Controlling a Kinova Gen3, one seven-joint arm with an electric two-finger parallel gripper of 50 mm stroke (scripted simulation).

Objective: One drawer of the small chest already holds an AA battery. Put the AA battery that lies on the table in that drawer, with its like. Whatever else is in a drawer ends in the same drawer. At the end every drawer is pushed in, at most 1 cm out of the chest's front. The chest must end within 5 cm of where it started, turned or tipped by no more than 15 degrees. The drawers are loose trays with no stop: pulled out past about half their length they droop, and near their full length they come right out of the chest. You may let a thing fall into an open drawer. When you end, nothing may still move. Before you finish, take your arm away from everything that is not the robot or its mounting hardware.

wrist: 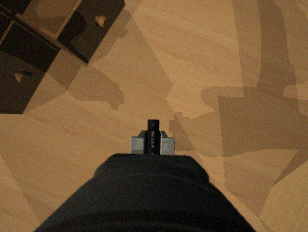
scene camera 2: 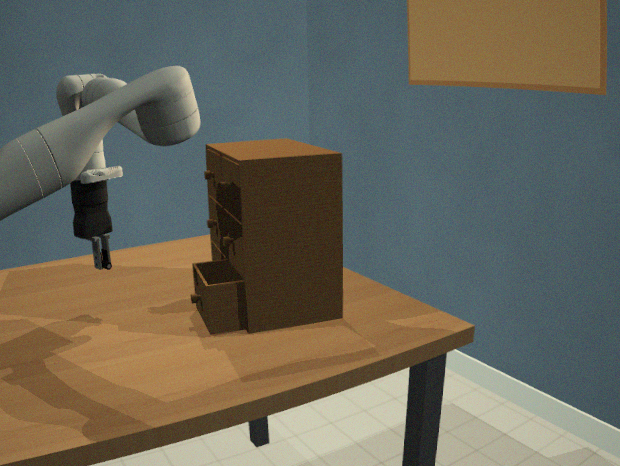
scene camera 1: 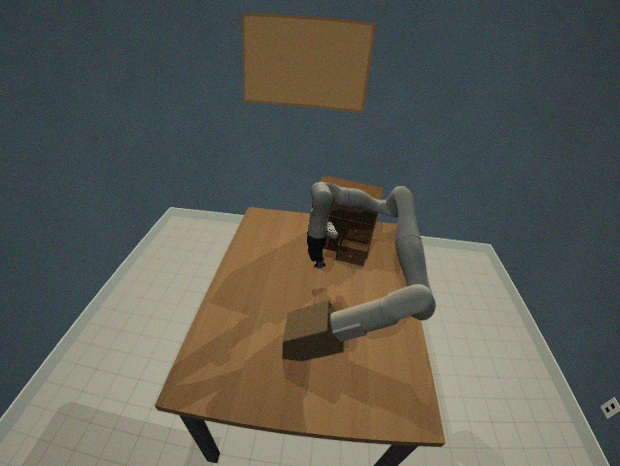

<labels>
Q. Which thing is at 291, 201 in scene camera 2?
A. A small wooden chest.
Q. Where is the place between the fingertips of my gripper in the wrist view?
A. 152, 139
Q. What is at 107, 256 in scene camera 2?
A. My gripper.
</labels>
